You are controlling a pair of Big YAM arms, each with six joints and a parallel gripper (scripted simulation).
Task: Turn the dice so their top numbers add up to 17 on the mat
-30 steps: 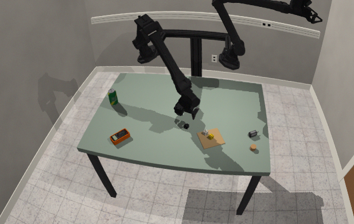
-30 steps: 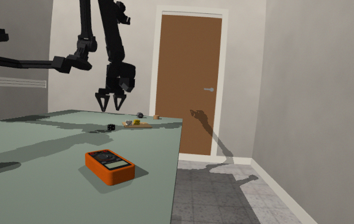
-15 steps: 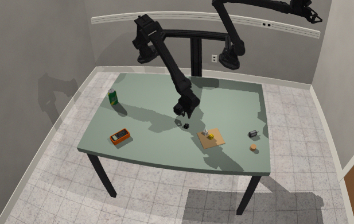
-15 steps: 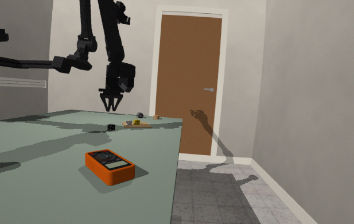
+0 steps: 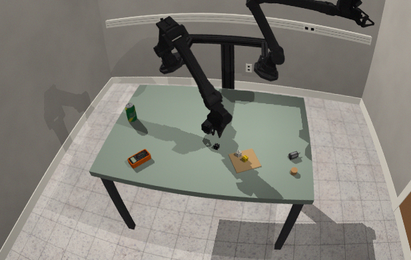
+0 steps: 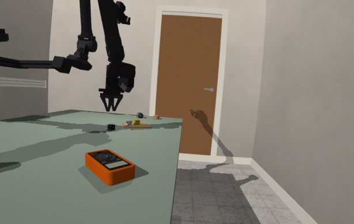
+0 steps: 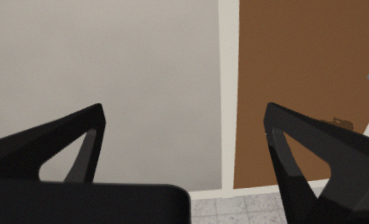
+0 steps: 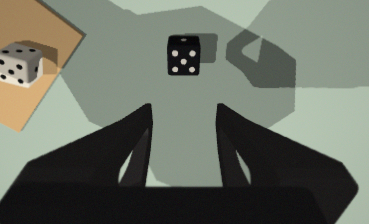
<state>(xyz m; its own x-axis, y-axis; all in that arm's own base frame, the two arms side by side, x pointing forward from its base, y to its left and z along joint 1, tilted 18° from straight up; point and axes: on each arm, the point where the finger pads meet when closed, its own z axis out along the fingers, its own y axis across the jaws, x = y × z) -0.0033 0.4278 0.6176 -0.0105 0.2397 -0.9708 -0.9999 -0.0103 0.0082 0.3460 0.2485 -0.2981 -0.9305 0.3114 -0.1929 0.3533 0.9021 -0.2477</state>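
The black die is 80 mm below my right hand. The rest, counted from my right hand: yellow die (160 mm to the left, 80 mm below, 80 mm ahead); then tan mat (160 mm to the left, 90 mm below, 80 mm ahead); then white die (120 mm to the left, 80 mm below, 50 mm ahead).
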